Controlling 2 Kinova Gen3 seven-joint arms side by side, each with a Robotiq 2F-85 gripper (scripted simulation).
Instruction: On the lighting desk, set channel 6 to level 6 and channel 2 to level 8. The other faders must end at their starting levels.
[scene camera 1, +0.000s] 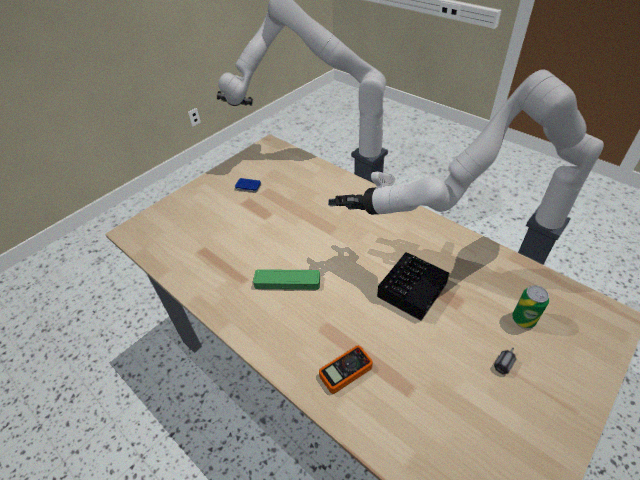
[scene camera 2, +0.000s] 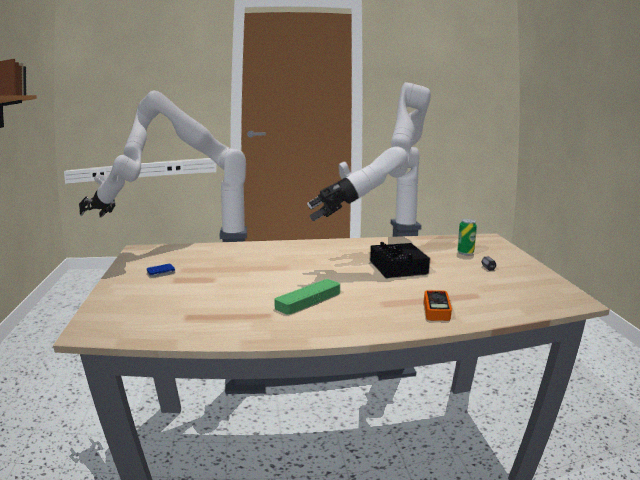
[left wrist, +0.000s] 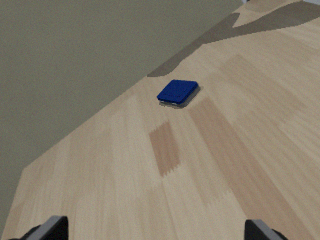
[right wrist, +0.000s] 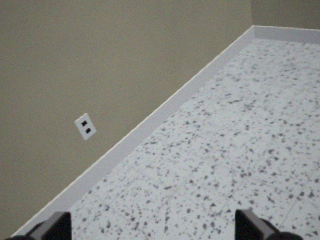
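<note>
My left gripper (scene camera 2: 309, 212), visible. Blue object (left wrist: 179, 93), visible; out of frame in the right wrist view. Green box (scene camera 1: 263, 278), also (scene camera 2: 289, 303); out of frame in the left wrist view.
</note>
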